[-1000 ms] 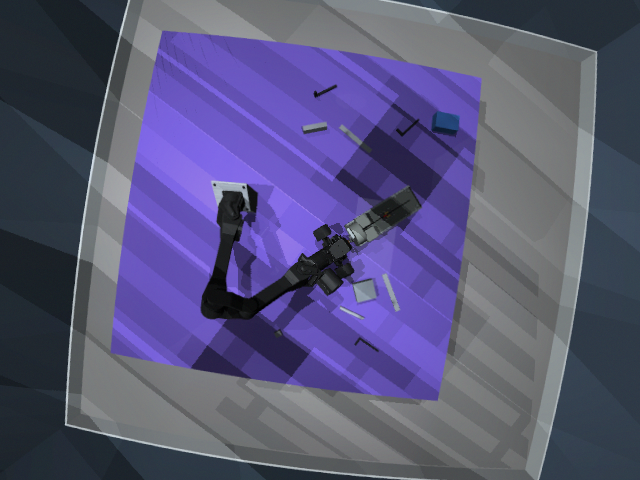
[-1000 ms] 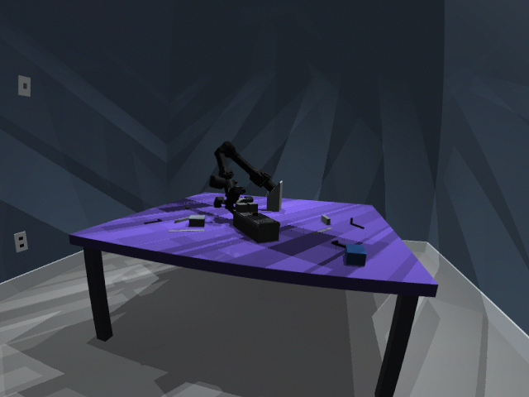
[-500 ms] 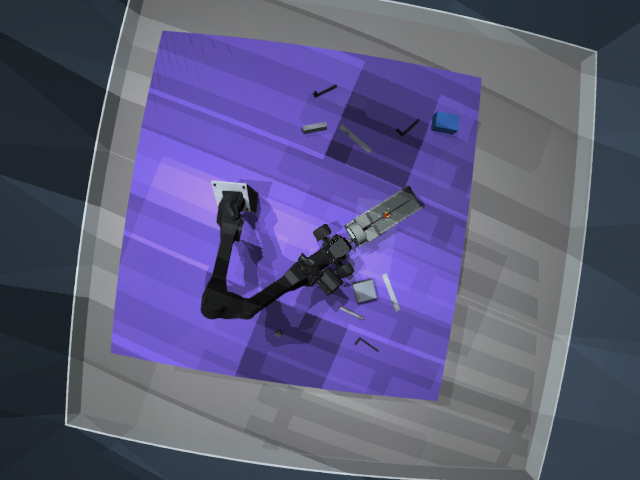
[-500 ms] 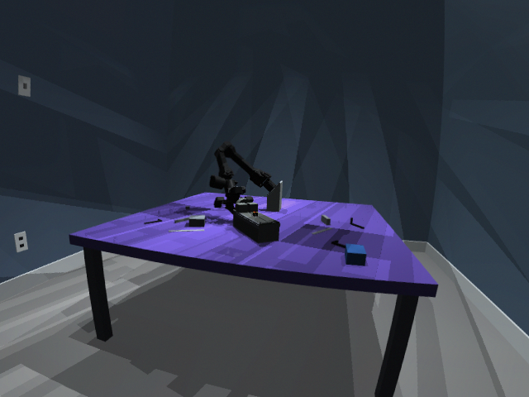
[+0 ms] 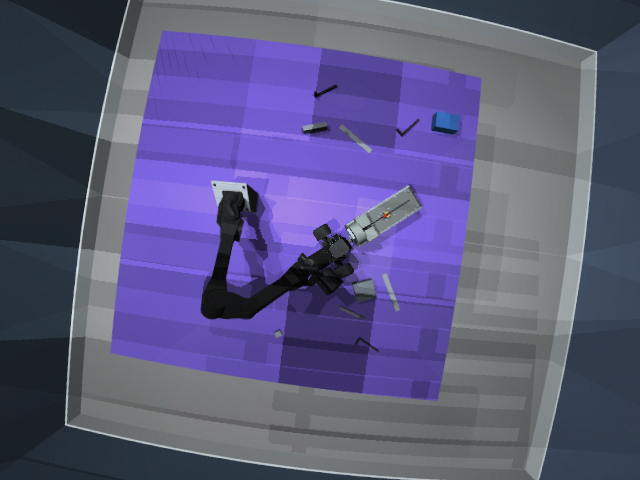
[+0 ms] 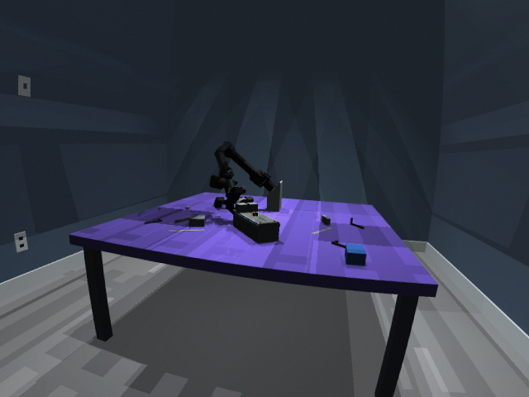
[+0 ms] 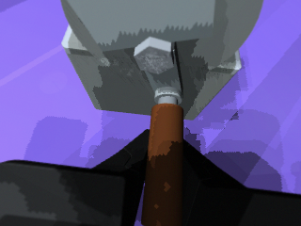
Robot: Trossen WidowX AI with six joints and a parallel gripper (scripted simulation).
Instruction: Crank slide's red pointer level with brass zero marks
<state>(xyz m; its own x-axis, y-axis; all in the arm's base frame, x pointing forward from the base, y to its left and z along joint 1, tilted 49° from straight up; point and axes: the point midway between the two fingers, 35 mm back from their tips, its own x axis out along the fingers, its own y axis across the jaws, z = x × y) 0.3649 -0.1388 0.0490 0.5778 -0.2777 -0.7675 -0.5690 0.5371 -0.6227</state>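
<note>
Now: gripper tip 2 cm past the brown crank handle, 1 cm to the left of it and 3 cm below it. From my gripper tip the other things lie so: dark L-shaped key (10 cm ahead, 37 cm to the right, 3 cm below); then red pointer (12 cm ahead, 10 cm to the left, 5 cm above); then grey block (8 cm ahead, 17 cm to the right, 2 cm below).
</note>
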